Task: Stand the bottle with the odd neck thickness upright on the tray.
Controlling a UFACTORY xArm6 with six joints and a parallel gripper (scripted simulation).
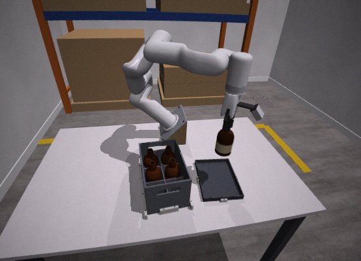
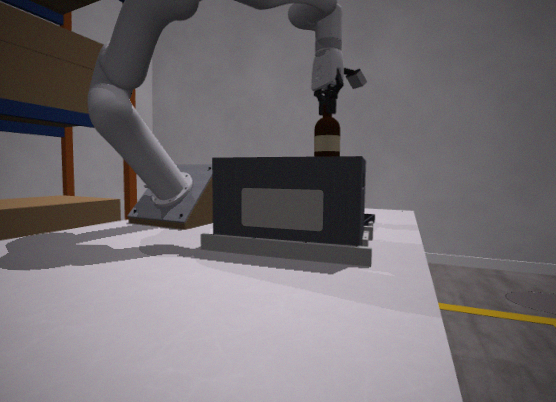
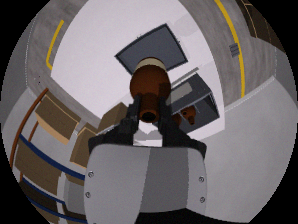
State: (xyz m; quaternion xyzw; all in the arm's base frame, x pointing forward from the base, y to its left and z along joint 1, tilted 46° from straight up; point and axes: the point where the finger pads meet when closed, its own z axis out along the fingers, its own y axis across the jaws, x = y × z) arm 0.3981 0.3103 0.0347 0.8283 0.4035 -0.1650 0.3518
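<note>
Right now the dark tray is 320 mm below my hand. From my hand the other things lie so: glass bottle (80 mm behind, 240 mm to the right, 250 mm below); dark grey crate (10 mm ahead, 270 mm to the right, 250 mm below).
</note>
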